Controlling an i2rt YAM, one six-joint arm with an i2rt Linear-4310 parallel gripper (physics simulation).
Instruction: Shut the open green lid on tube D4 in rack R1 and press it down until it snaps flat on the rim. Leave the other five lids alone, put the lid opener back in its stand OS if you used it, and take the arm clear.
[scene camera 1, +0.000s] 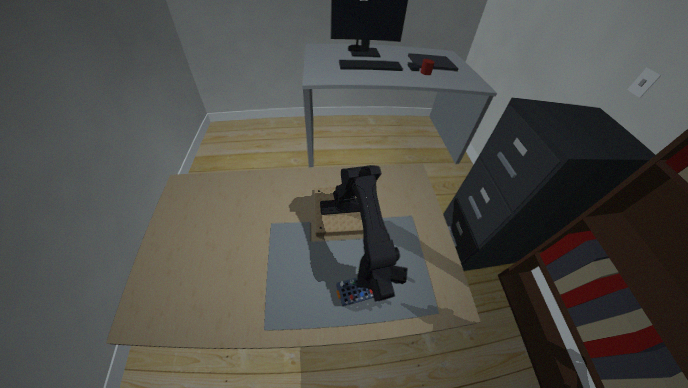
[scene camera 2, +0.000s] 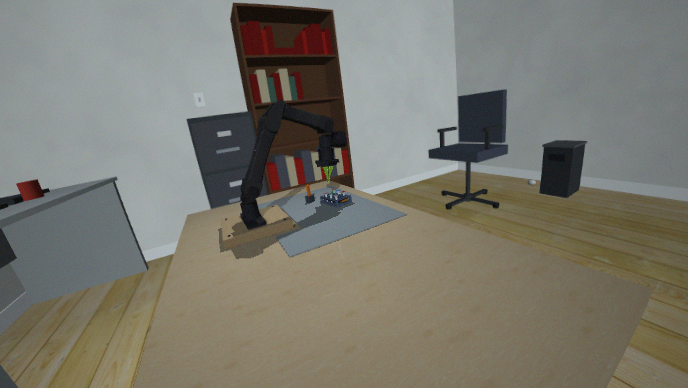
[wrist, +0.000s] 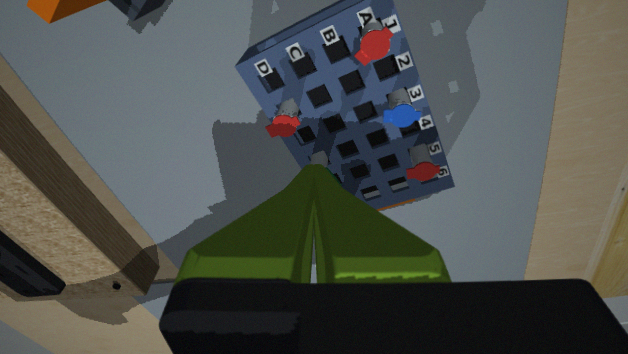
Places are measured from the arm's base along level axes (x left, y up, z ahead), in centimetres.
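Where they show: gripper, fingertip midpoint: (scene camera 1: 364, 279) (scene camera 2: 328, 181) (wrist: 314, 178); arm's base, origin of the base link: (scene camera 1: 342, 206) (scene camera 2: 252, 219).
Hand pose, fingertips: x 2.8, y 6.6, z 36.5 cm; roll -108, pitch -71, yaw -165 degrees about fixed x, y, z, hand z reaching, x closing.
Each offset is from my fingertips to the centre of the thing. "spot": to the spot under its first point. Level surfaces: height alone.
My gripper (scene camera 2: 328, 182) (wrist: 314, 178) is shut and empty, fingertips together, pointing down over the D side of the blue rack R1 @[dz +1.2, dx -2.9, dy -6.6 cm] (scene camera 2: 327, 203) (wrist: 343, 102). In the wrist view the tips overlap tube D4 @[spot: dz -1.4, dx -3.4, dy -6.1 cm] (wrist: 318, 159), whose grey upper part shows just beyond them. They hide most of its green lid, so its angle cannot be told. In scene camera 2 the tips appear a little above the tubes. A red lid @[dz -2.1, dx -0.1, dy -5.0 cm] (wrist: 283, 126) on the D side, a red lid @[dz +3.3, dx +2.7, dy -5.0 cm] (wrist: 375, 46) at A1, a blue lid @[dz +3.9, dx -1.1, dy -5.0 cm] (wrist: 402, 116) and another red lid @[dz +4.4, dx -4.9, dy -5.0 cm] (wrist: 424, 171) show. The orange lid opener @[dz -6.9, dx +9.0, dy -5.2 cm] (scene camera 2: 308, 190) (wrist: 67, 7) stands in its dark stand (scene camera 2: 310, 199) (wrist: 140, 7).
The rack lies on a grey mat @[dy -9.8 cm] (scene camera 1: 295, 280) (scene camera 2: 345, 230) on the wooden table @[dy -10.1 cm] (scene camera 1: 200, 260) (scene camera 2: 400, 300). The arm's wooden base board (scene camera 1: 340, 227) (scene camera 2: 235, 239) is behind the mat. A filing cabinet (scene camera 1: 540, 165) and a bookcase (scene camera 2: 295, 56) stand beyond the table.
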